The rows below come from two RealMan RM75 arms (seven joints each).
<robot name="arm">
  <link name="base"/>
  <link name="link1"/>
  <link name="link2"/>
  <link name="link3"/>
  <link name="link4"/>
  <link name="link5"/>
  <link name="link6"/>
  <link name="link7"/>
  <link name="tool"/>
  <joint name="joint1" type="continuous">
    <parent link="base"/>
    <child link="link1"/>
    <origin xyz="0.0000 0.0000 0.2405" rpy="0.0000 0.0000 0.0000"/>
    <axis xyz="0 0 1"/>
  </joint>
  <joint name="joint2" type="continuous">
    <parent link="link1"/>
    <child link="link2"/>
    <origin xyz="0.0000 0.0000 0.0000" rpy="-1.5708 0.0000 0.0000"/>
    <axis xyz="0 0 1"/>
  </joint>
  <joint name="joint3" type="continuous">
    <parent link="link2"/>
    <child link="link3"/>
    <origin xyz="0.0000 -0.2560 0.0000" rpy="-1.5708 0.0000 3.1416"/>
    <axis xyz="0 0 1"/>
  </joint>
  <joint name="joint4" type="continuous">
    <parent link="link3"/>
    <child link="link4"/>
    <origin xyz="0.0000 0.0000 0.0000" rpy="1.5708 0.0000 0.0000"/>
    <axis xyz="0 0 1"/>
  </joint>
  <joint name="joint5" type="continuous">
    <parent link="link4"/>
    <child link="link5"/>
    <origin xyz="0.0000 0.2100 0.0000" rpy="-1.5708 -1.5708 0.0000"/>
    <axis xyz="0 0 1"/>
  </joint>
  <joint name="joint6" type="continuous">
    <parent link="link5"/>
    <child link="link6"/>
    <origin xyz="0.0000 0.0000 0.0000" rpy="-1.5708 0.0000 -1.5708"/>
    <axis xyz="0 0 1"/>
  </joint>
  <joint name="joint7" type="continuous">
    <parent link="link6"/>
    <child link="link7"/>
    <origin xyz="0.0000 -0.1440 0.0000" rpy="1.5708 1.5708 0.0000"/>
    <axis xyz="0 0 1"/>
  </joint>
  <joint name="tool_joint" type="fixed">
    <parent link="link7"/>
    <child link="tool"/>
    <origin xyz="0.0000 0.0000 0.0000" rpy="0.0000 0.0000 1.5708"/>
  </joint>
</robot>
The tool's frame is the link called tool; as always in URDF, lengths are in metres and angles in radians. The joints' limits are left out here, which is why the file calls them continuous.
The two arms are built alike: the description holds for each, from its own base.
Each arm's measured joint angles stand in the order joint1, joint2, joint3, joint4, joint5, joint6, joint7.
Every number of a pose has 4 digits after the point. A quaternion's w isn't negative.
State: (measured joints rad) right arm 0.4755 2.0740 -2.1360 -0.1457 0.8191 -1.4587 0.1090; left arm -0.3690 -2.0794 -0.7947 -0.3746 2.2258 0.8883 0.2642
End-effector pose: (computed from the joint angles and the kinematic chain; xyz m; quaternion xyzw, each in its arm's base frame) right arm 0.2950 0.3379 0.0326 -0.6171 0.1220 0.3988 0.6672; left arm -0.3228 0.3241 -0.0592 -0.7580 -0.1992 -0.1608 0.5999
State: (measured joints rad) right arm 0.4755 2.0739 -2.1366 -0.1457 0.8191 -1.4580 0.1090; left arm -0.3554 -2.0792 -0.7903 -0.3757 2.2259 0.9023 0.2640
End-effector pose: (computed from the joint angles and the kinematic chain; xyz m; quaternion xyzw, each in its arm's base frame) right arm 0.2950 0.3379 0.0325 -0.6175 0.1221 0.3986 0.6671; left arm -0.3252 0.3197 -0.0586 -0.7558 -0.1996 -0.1618 0.6023
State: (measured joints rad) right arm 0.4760 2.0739 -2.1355 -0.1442 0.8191 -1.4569 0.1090; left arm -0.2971 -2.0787 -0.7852 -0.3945 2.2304 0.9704 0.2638
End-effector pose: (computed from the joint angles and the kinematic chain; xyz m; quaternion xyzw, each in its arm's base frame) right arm 0.2954 0.3380 0.0326 -0.6175 0.1226 0.3977 0.6675; left arm -0.3306 0.3032 -0.0539 -0.7412 -0.2002 -0.1757 0.6161
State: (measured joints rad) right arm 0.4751 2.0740 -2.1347 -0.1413 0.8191 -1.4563 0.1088; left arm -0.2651 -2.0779 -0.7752 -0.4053 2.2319 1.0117 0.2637
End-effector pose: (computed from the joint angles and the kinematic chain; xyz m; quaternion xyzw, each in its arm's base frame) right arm 0.2965 0.3376 0.0327 -0.6176 0.1232 0.3959 0.6684; left arm -0.3324 0.2934 -0.0518 -0.7343 -0.1981 -0.1842 0.6226
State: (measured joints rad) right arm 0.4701 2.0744 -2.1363 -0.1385 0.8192 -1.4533 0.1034; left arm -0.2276 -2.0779 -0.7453 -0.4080 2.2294 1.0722 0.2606
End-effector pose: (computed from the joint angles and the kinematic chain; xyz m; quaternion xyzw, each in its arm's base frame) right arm 0.2989 0.3359 0.0322 -0.6190 0.1242 0.3902 0.6702; left arm -0.3344 0.2794 -0.0506 -0.7290 -0.1922 -0.1944 0.6276
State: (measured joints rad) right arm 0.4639 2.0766 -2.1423 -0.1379 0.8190 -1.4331 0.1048; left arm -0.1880 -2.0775 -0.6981 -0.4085 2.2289 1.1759 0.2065
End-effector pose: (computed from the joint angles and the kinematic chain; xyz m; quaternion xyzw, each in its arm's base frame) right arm 0.3024 0.3348 0.0287 -0.6240 0.1337 0.3825 0.6682; left arm -0.3311 0.2628 -0.0478 -0.7173 -0.1903 -0.2335 0.6283
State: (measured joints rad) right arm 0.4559 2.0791 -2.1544 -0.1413 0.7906 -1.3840 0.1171; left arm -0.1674 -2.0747 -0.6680 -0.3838 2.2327 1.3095 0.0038
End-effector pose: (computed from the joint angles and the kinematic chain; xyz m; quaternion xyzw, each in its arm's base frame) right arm 0.3057 0.3342 0.0185 -0.6440 0.1508 0.3695 0.6527; left arm -0.3274 0.2506 -0.0369 -0.6856 -0.2234 -0.3229 0.6130
